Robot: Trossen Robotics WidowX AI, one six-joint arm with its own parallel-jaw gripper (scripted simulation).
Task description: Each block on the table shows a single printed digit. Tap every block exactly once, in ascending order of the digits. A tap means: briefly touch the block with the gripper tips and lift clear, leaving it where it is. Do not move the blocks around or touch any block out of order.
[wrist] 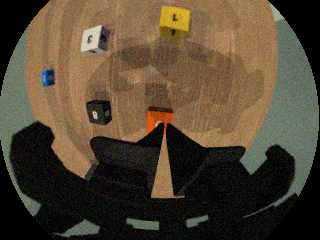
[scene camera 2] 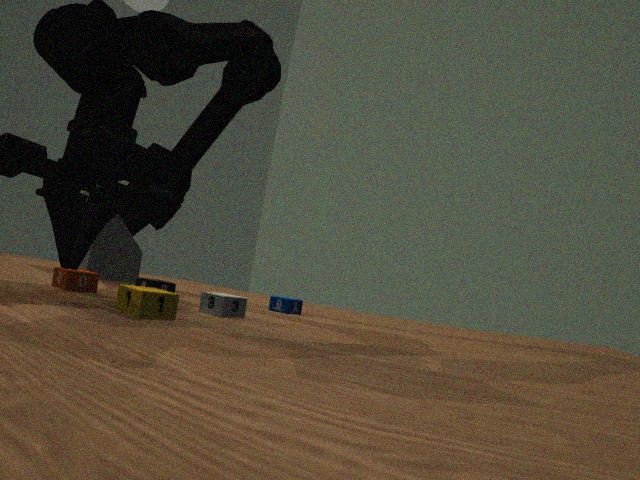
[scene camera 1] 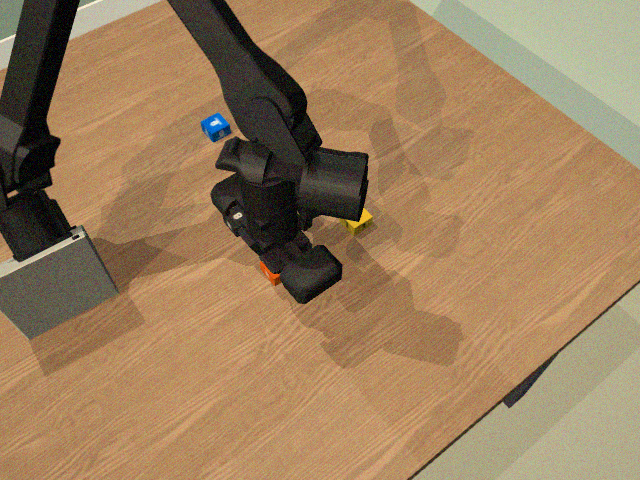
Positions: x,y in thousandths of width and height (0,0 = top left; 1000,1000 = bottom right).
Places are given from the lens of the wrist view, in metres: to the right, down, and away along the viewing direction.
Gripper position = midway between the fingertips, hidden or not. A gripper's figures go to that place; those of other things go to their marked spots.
my gripper (wrist: 514,527): 0.01, 0.01, 0.10
yellow block marked 1 (wrist: 533,106): 0.01, -0.10, 0.05
